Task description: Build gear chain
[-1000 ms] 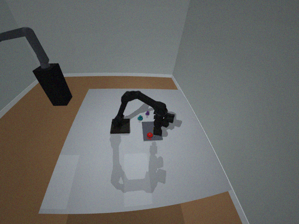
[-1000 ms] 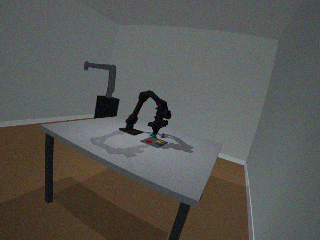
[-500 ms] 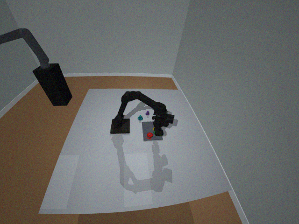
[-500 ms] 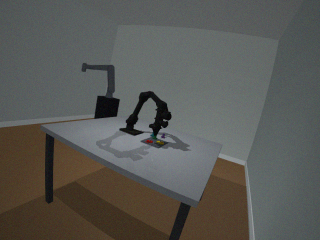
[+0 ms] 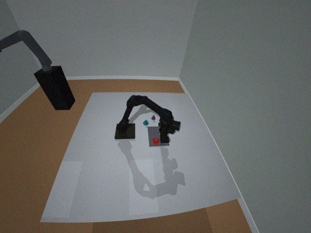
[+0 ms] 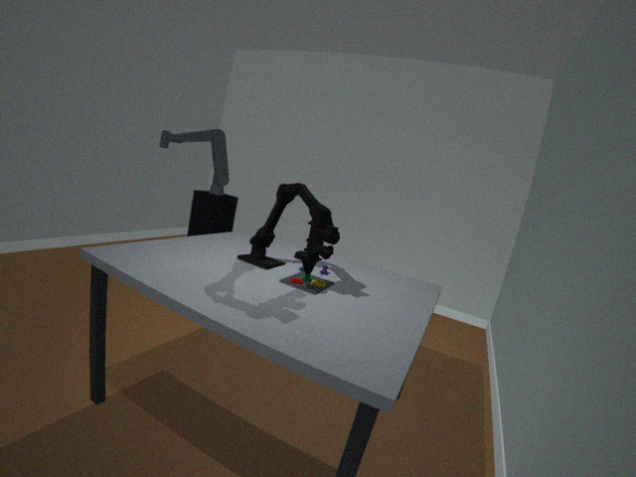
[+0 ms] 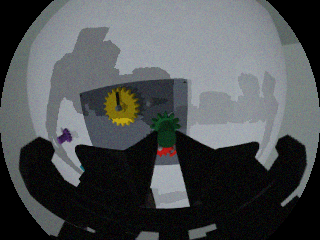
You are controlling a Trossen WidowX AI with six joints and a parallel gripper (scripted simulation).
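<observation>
Now: the red gear 4 cm below my gripper tip, 4 cm behind it and 1 cm to the left of it. The rest, counted from my gripper tip: green gear (1 cm below); yellow gear (7 cm to the left, 4 cm below, 3 cm ahead); teal gear (22 cm to the left, 12 cm behind, 4 cm below).
</observation>
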